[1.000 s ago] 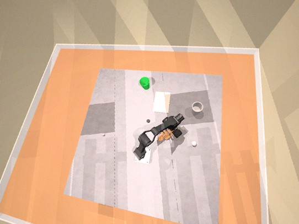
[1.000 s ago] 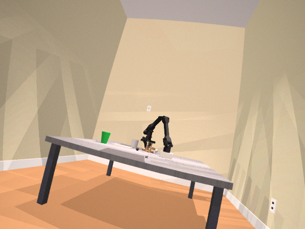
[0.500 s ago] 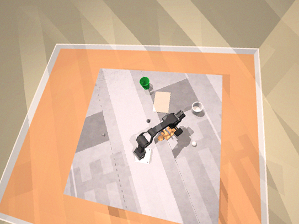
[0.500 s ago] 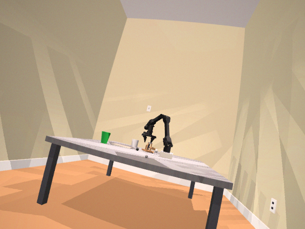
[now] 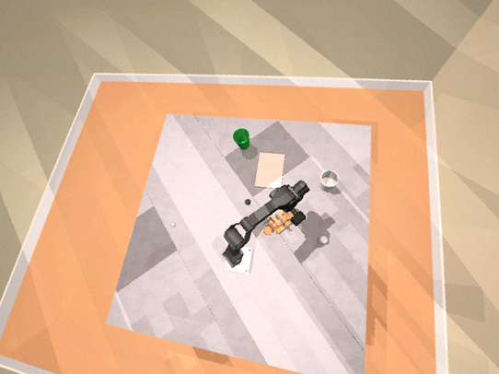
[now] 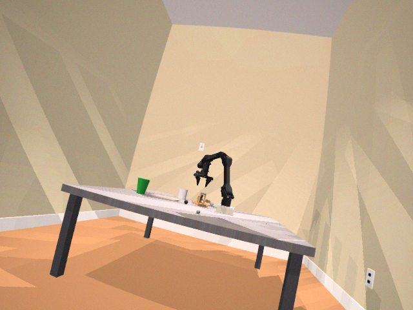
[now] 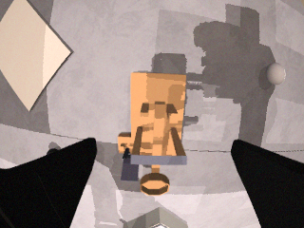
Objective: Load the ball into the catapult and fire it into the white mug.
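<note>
Right now my gripper tip is 20 mm short of the dark ball, 230 mm to the right of it and 150 mm above it. Also, from my gripper tip: wooden catapult 60 mm behind, 60 mm to the left, 110 mm below; white ball 70 mm behind, 210 mm to the right, 140 mm below; white mug 230 mm ahead, 160 mm to the right, 130 mm below.
</note>
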